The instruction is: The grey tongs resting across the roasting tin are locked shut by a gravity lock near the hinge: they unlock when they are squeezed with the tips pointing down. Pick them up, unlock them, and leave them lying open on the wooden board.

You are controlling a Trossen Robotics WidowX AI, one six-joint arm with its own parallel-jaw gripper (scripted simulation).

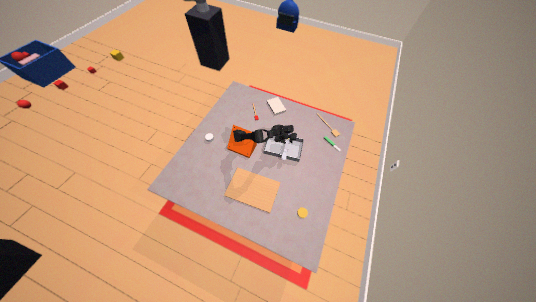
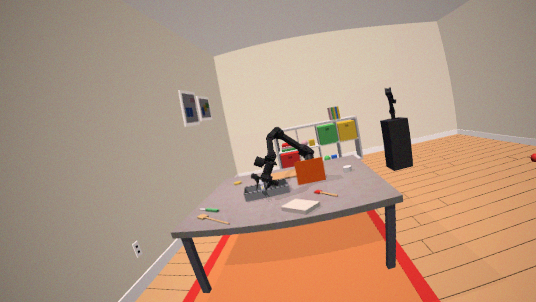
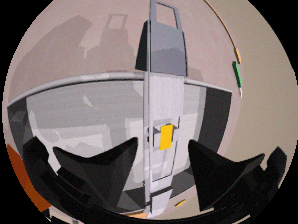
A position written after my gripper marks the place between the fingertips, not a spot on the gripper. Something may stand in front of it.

Observation:
In view: my gripper (image 3: 163, 142), a grey roasting tin (image 3: 86, 114) and a wooden board (image 1: 255, 190).

